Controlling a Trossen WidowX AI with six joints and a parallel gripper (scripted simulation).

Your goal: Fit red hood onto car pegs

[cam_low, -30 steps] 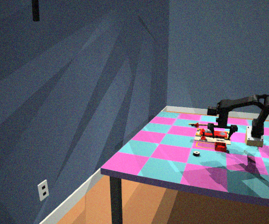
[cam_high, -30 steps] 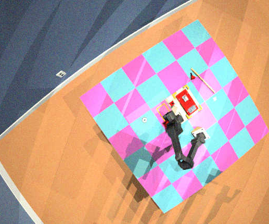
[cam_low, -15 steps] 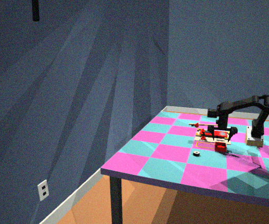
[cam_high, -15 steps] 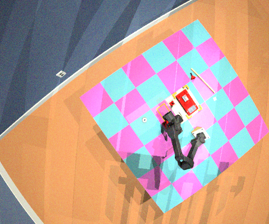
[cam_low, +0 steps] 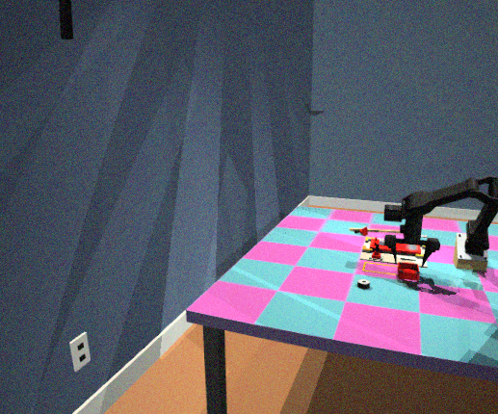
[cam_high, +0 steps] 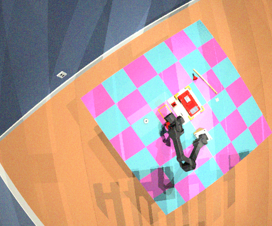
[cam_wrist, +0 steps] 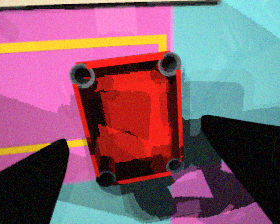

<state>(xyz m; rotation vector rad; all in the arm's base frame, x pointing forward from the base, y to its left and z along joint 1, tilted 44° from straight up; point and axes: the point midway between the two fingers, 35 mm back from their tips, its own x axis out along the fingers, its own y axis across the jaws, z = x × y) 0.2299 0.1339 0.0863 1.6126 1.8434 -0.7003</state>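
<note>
My gripper tip is 3 cm above the red hood. Also, from my gripper tip: wooden stick: 13 cm ahead, 46 cm to the right, 3 cm below.
</note>
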